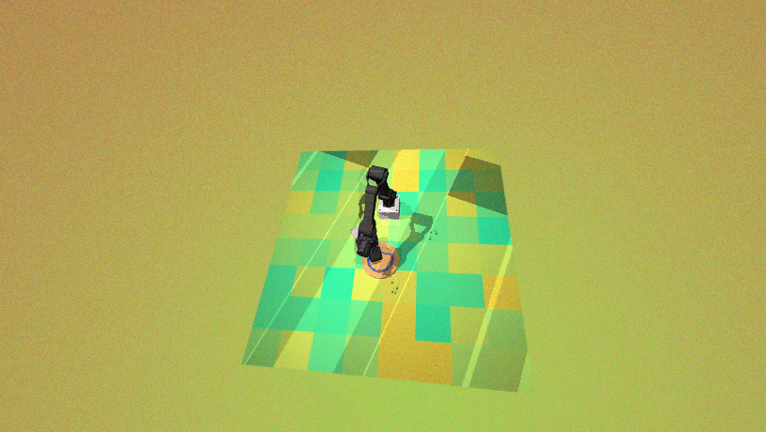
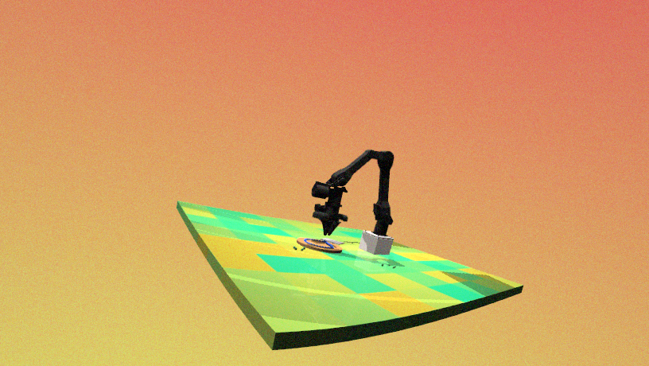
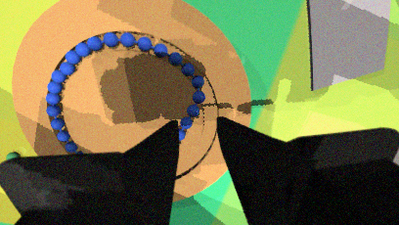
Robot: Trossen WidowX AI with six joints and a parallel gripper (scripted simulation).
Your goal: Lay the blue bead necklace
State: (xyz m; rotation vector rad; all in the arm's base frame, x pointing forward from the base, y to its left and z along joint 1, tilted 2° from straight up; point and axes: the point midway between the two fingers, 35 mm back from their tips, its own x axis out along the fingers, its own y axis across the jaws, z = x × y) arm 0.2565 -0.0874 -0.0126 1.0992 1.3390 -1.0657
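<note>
My gripper tip is 50 mm short of the round bead board, 20 mm to the right of it and 40 mm above it. Also, from my gripper tip: flat grey piece 130 mm behind, 90 mm to the right, 50 mm below.
</note>
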